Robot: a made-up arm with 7 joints. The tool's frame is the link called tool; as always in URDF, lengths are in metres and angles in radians. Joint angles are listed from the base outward. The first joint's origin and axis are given. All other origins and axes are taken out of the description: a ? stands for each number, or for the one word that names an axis. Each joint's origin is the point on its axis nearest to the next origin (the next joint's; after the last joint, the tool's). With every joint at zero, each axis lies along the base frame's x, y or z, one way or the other. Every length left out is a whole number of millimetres.
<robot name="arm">
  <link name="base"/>
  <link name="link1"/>
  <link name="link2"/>
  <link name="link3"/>
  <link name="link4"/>
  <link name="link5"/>
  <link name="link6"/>
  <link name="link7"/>
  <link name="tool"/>
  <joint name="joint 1" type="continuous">
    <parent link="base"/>
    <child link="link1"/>
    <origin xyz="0 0 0.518"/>
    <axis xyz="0 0 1"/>
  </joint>
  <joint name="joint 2" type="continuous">
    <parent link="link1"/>
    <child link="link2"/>
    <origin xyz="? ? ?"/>
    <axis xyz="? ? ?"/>
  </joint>
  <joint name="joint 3" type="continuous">
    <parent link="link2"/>
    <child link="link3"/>
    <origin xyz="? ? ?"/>
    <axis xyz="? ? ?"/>
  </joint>
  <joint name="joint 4" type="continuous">
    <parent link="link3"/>
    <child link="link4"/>
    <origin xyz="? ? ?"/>
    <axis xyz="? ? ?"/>
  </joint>
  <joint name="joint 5" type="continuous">
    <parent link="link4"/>
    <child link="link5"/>
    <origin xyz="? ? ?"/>
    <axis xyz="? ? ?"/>
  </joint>
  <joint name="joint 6" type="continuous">
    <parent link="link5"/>
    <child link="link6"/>
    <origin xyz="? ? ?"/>
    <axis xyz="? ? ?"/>
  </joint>
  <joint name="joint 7" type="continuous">
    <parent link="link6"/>
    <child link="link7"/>
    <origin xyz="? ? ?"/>
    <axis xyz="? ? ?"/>
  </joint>
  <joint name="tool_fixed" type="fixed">
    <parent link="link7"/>
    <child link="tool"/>
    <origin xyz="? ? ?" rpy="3.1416 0 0"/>
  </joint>
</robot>
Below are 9 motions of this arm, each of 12 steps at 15 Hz.
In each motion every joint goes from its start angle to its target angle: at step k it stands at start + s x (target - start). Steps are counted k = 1, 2, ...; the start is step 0. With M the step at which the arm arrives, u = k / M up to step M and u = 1 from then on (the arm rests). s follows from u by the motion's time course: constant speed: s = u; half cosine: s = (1 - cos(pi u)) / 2; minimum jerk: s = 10 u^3 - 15 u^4 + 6 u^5.
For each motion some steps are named. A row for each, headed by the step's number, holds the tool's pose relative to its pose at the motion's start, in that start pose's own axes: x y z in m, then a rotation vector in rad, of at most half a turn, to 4 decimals.
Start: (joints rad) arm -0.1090 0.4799 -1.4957 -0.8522 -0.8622 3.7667 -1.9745
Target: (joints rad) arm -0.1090 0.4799 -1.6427 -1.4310 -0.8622 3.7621 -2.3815
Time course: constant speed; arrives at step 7
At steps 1, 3, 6, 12:
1: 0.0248 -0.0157 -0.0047 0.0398 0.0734 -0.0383
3: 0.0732 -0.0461 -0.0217 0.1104 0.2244 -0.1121
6: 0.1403 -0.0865 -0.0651 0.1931 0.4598 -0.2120
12: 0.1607 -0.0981 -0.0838 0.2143 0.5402 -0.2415

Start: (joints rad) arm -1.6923 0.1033 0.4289 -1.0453 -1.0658 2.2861 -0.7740
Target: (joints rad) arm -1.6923 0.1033 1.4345 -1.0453 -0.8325 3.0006 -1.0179
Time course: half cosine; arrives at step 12
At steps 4, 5, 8, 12:
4: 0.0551 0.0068 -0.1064 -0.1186 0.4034 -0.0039
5: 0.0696 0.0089 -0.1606 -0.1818 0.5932 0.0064
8: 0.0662 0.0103 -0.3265 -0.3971 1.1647 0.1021
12: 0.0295 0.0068 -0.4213 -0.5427 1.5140 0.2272

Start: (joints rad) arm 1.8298 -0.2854 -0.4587 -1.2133 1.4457 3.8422 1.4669
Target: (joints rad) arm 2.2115 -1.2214 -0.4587 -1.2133 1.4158 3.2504 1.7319
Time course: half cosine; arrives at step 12
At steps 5, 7, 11, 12:
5: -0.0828 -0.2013 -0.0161 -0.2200 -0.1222 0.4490
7: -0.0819 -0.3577 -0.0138 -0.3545 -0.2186 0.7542
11: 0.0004 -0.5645 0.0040 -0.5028 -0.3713 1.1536
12: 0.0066 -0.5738 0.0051 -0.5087 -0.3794 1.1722

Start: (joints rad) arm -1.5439 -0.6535 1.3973 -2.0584 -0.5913 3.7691 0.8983
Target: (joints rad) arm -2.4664 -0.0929 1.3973 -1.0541 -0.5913 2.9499 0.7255
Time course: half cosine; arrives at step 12
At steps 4, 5, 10, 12:
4: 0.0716 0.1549 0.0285 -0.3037 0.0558 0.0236
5: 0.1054 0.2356 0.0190 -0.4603 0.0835 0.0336
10: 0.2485 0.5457 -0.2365 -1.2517 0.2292 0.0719
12: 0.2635 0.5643 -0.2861 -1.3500 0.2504 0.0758

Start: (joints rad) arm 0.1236 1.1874 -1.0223 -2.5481 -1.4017 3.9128 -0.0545
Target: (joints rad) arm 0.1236 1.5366 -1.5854 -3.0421 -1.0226 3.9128 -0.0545
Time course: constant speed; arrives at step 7
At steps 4, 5, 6, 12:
4: -0.0932 -0.0639 -0.0163 -0.0866 -0.4015 0.4818
5: -0.1066 -0.0824 -0.0264 -0.1303 -0.5052 0.5935
6: -0.1157 -0.1013 -0.0374 -0.1828 -0.6089 0.7011
12: -0.1207 -0.1206 -0.0488 -0.2439 -0.7118 0.8046

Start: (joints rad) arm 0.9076 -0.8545 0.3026 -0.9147 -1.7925 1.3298 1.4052
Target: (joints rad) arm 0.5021 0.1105 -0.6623 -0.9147 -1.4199 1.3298 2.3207
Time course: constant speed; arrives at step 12
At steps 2, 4, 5, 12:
2: -0.1434 -0.0816 0.0496 -0.1341 0.1067 -0.0190
4: -0.2820 -0.1293 0.1205 -0.2550 0.2490 -0.0238
5: -0.3465 -0.1410 0.1627 -0.3076 0.3325 -0.0216
12: -0.6396 -0.0482 0.5113 -0.4298 1.0824 0.0360

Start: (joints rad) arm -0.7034 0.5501 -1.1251 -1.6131 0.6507 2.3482 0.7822
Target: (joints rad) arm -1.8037 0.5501 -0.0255 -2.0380 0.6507 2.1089 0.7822
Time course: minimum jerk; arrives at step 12
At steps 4, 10, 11, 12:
4: 0.0479 0.0530 0.1026 -0.1687 -0.1509 0.1036
10: 0.1068 0.2848 0.3052 -0.5294 -0.7850 0.4423
11: 0.1061 0.2925 0.3079 -0.5355 -0.8117 0.4521
12: 0.1059 0.2938 0.3083 -0.5365 -0.8161 0.4537

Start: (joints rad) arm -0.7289 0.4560 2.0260 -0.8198 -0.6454 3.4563 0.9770
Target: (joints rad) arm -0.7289 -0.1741 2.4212 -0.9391 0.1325 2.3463 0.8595
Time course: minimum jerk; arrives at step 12
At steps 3, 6, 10, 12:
3: -0.0425 -0.0392 0.0227 -0.0560 -0.1131 0.0719
6: -0.2416 -0.1782 0.0684 -0.2653 -0.6652 0.2749
10: -0.5295 -0.3164 0.0065 -0.4926 -1.4834 0.3444
12: -0.5521 -0.3257 -0.0045 -0.5089 -1.5509 0.3424

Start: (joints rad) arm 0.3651 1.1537 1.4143 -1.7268 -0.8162 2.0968 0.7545
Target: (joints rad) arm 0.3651 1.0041 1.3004 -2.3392 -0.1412 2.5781 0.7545
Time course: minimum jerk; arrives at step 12
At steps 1, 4, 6, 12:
1: -0.0007 -0.0005 0.0007 0.0023 -0.0023 -0.0001
4: -0.0313 -0.0170 0.0289 0.0886 -0.0972 0.0119
6: -0.0777 -0.0285 0.0690 0.1855 -0.2314 0.0775
12: -0.1671 -0.0172 0.1328 0.2642 -0.4302 0.3078

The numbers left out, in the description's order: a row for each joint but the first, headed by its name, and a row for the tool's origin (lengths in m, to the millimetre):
joint 2: xyz 0 0 0, axis 0 1 0
joint 3: xyz 0 0 0.478, axis 0 0 1
joint 4: xyz 0.116 0 0, axis 0 -1 0
joint 5: xyz -0.079 0 0.369, axis 0 0 1
joint 6: xyz 0 0 0, axis 0 -1 0
joint 7: xyz 0.092 0 0, axis 0 0 -1
tool: xyz 0 0 0

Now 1 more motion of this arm.
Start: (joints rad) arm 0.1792 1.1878 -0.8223 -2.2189 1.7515 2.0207 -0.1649
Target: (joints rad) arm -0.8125 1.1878 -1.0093 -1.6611 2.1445 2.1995 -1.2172
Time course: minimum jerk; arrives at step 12
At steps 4, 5, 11, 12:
4: 0.1022 0.0071 -0.0628 0.1905 0.1248 -0.0863
5: 0.1679 0.0272 -0.1079 0.2881 0.2380 -0.1384
11: 0.4070 0.2805 -0.3342 0.3597 0.9584 -0.3180
12: 0.4081 0.2834 -0.3359 0.3574 0.9644 -0.3189

